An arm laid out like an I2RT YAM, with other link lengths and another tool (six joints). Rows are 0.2 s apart.
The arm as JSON. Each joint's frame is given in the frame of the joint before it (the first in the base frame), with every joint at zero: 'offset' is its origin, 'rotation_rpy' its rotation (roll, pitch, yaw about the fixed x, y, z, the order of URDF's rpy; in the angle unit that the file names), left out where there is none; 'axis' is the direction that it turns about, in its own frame. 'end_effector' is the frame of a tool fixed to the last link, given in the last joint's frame.
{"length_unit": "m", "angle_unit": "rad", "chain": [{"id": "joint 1", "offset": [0.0, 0.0, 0.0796], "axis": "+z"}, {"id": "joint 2", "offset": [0.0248, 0.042, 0.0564], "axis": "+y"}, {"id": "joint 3", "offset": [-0.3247, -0.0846, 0.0], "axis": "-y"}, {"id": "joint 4", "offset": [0.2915, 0.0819, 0.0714], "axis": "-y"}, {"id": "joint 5", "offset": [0.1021, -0.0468, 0.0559], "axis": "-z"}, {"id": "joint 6", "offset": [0.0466, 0.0, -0.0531], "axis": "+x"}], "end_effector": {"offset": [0.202, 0.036, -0.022], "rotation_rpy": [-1.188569, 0.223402, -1.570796]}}
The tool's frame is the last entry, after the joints.
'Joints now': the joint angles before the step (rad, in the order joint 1, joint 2, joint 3, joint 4, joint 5, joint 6). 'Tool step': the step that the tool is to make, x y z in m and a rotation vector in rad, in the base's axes. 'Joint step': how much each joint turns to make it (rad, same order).
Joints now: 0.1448 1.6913 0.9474 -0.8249 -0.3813 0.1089
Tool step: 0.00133 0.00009 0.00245 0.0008 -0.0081 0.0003
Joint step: 0.0000 -0.0077 0.0011 -0.0008 0.0004 -0.0004
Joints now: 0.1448 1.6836 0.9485 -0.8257 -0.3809 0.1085
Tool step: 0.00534 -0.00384 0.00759 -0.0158 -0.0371 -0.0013
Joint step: 0.0000 -0.0351 0.0001 -0.0004 0.0210 0.0008
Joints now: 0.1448 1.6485 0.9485 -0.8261 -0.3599 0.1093
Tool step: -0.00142 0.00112 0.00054 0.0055 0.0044 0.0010
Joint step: 0.0000 0.0005 -0.0003 -0.0031 -0.0061 -0.0008
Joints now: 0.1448 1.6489 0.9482 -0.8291 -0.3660 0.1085
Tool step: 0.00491 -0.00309 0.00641 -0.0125 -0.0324 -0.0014
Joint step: -0.0001 -0.0286 0.0003 0.0015 0.0171 0.0004
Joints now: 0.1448 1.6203 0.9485 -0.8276 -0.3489 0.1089
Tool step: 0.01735 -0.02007 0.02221 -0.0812 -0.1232 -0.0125
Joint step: 0.0000 -0.1083 0.0000 0.0019 0.0989 0.0000
